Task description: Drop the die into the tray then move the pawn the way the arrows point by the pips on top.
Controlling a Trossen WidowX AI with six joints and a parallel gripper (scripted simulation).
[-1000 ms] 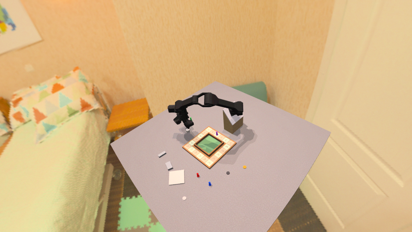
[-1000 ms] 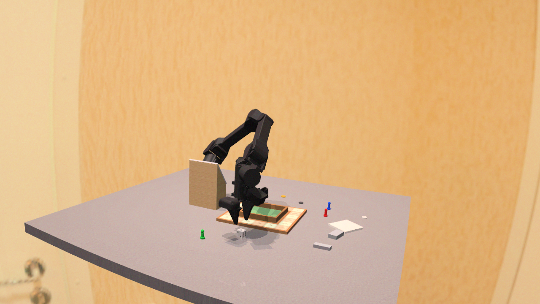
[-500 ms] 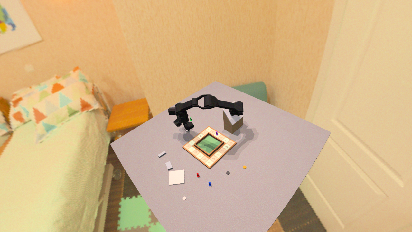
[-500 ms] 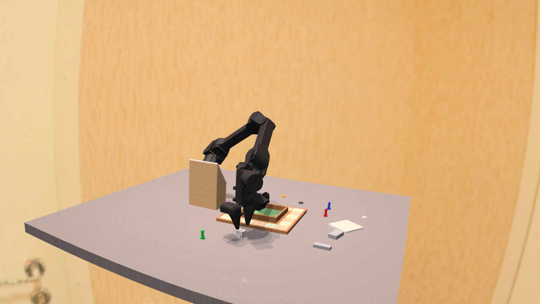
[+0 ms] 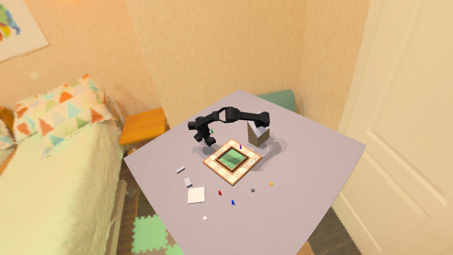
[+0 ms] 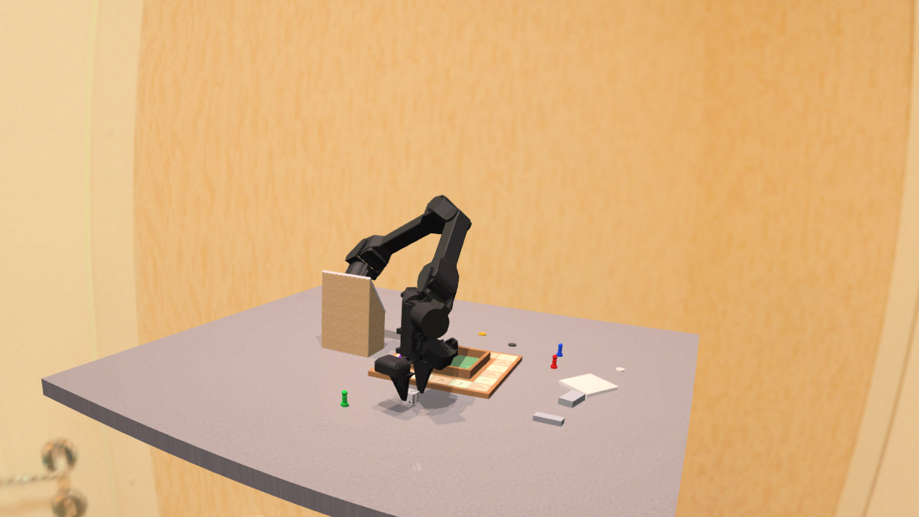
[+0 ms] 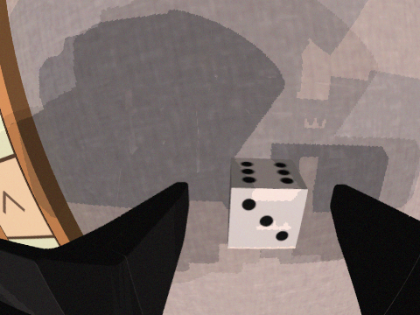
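Right now the purple pawn is 150 mm behind my gripper tip, 190 mm to the left of it and 10 mm above it. Also, from my gripper tip: white die (right at my gripper tip); green dice tray (50 mm behind, 230 mm to the left, 10 mm below); green pawn (100 mm behind, 100 mm to the right).
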